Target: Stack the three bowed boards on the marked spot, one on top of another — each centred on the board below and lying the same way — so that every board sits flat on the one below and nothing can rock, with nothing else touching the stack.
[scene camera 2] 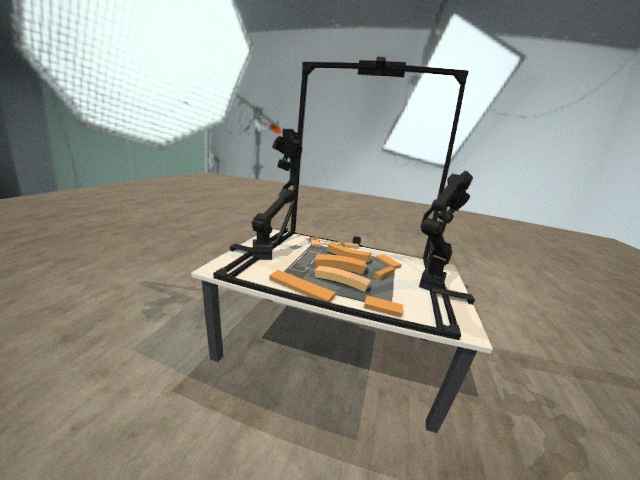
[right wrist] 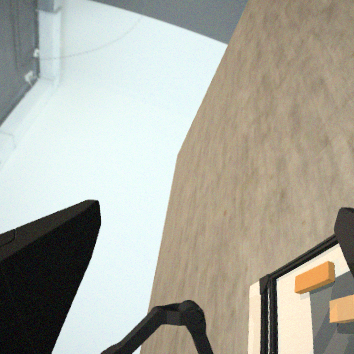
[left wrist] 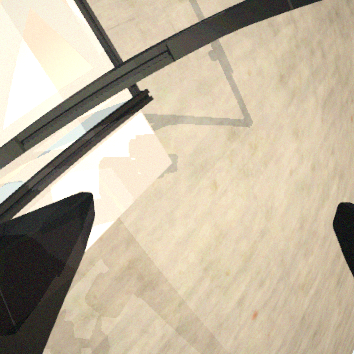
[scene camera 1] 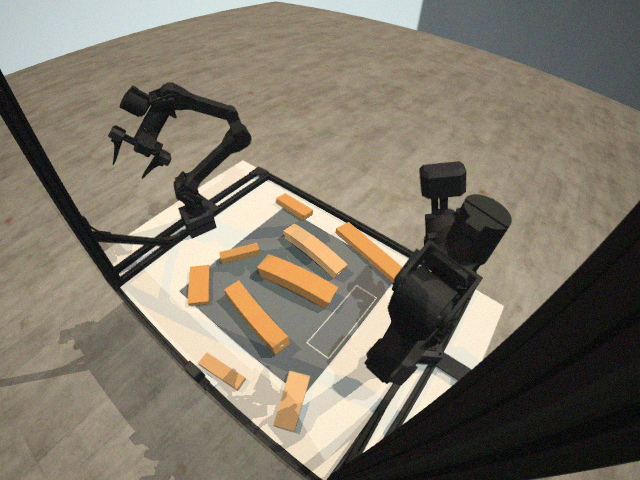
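Pixels of known places: left gripper, fingertip midpoint: point(left wrist: 218, 209) point(scene camera 1: 127, 171); right gripper, fingertip midpoint: point(scene camera 2: 291, 152) point(right wrist: 221, 216); left arm's base at its link origin: point(scene camera 2: 435, 272) point(scene camera 1: 195, 210); right arm's base at its link origin: point(scene camera 2: 262, 242).
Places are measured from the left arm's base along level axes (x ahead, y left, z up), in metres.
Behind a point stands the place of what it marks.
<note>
Three bowed orange boards lie apart on the grey mat: a paler one point(scene camera 1: 315, 250) @[y 0.264, x 0.370, z -0.021 m] point(scene camera 2: 342, 279) @[y 0.299, x 0.332, z -0.039 m] point(right wrist: 343, 309) @[y 0.260, x 0.280, z -0.024 m], a middle one point(scene camera 1: 298, 281) @[y 0.149, x 0.445, z -0.013 m] point(scene camera 2: 340, 264) @[y 0.185, x 0.408, z -0.032 m] and a third point(scene camera 1: 255, 317) @[y -0.012, x 0.473, z -0.029 m] point(scene camera 2: 348, 252) @[y 0.014, x 0.455, z -0.033 m]. The marked spot, a thin white rectangle outline point(scene camera 1: 332, 314) @[y 0.188, x 0.568, z -0.068 m], has no board in it. My left gripper point(scene camera 1: 129, 170) @[y -0.164, x 0.009, z 0.249 m] point(left wrist: 218, 209) @[y -0.164, x 0.009, z 0.249 m] is open and empty, raised beyond the table edge near its base. My right gripper point(right wrist: 221, 216) @[y 0.265, x 0.688, z 0.457 m] is open and empty, raised high at its own side; its fingers are hidden behind its arm in scene camera 1.
A long straight orange bar point(scene camera 1: 368, 251) @[y 0.424, x 0.453, z -0.048 m] point(scene camera 2: 302, 285) @[y 0.445, x 0.438, z -0.050 m] lies along the frame rail. Several short orange blocks lie around the mat point(scene camera 1: 305, 325) @[y 0.102, x 0.553, z -0.068 m], including one point(scene camera 1: 294, 206) @[y 0.335, x 0.134, z -0.047 m] point(right wrist: 315, 277) @[y 0.341, x 0.145, z -0.047 m] near the rail and one point(scene camera 1: 292, 400) @[y -0.050, x 0.718, z -0.054 m] near the bottom corner. Black rails and posts border the table.
</note>
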